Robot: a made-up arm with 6 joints.
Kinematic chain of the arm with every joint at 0, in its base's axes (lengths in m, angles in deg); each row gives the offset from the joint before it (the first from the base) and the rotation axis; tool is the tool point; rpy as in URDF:
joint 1: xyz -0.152 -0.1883 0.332 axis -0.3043 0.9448 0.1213
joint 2: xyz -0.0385 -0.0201 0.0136 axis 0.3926 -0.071 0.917
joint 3: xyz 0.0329 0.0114 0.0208 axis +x
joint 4: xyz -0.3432 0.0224 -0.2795 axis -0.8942 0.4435 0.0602
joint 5: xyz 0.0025 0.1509 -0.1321 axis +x
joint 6: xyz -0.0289 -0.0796 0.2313 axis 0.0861 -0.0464 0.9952
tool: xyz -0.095 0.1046 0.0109 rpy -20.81 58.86 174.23
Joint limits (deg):
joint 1: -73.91..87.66
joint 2: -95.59..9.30
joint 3: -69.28..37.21
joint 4: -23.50..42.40
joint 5: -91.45..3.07
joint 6: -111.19..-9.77
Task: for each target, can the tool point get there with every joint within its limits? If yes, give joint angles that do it. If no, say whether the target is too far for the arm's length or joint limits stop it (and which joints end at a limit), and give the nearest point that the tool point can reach.
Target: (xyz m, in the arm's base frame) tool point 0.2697 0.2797 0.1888
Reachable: yes | joints -40.95 -67.40 21.44 7.87 -65.27 -37.29
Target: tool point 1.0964 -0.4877 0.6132
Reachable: no: too far | nearest point 0.5113 -0.0641 0.4950 | short by 0.732 m
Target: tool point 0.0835 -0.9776 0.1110
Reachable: no: joint limits stop it (at a limit: joint 2, joint 3, joint 4, joint 5) | nearest point -0.1103 -0.5909 -0.2820 | short by 0.584 m
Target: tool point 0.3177 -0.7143 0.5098
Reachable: no: joint limits stop it (at a limit: joint 1, joint 2, joint 5, joint 6) | nearest point 0.3169 -0.1475 0.5696 | short by 0.570 m
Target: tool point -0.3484 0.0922 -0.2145
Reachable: yes | joints 7.12 -63.57 -18.23 -0.74 -64.58 -17.38
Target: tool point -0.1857 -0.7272 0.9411
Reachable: no: joint limits stop it (at a limit: joint 1, joint 3, joint 4, joint 5) | nearest point -0.3356 -0.7010 0.9216 | short by 0.153 m
